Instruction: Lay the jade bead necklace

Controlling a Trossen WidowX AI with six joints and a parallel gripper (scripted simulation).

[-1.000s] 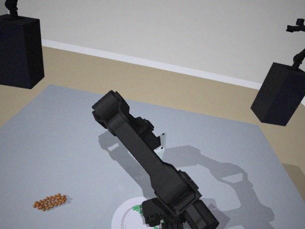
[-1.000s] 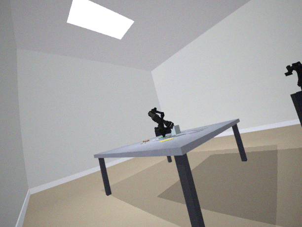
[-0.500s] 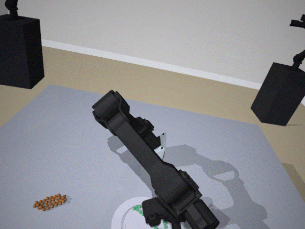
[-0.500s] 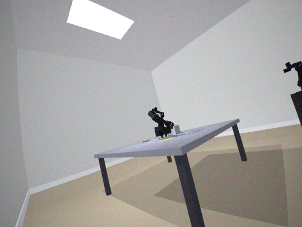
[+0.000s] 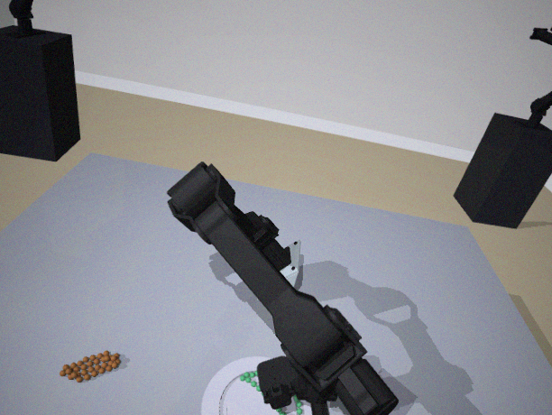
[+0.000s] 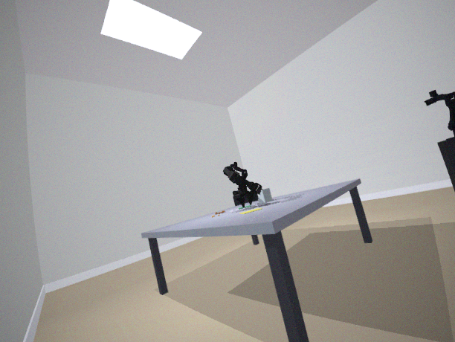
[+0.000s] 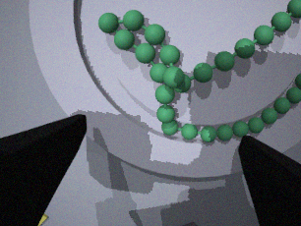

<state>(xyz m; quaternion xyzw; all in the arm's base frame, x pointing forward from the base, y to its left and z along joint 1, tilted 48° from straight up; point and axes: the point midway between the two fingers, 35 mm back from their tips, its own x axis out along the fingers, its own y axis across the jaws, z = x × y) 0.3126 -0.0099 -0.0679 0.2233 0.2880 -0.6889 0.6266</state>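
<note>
The round bead board lies 10 mm behind my gripper tip, 60 mm to the right of it and 10 mm below it. The rest, counted from my gripper tip: yellow strip 180 mm ahead, 160 mm to the left, 20 mm below; flat grey square 60 mm behind, 170 mm to the left, 20 mm below.
</note>
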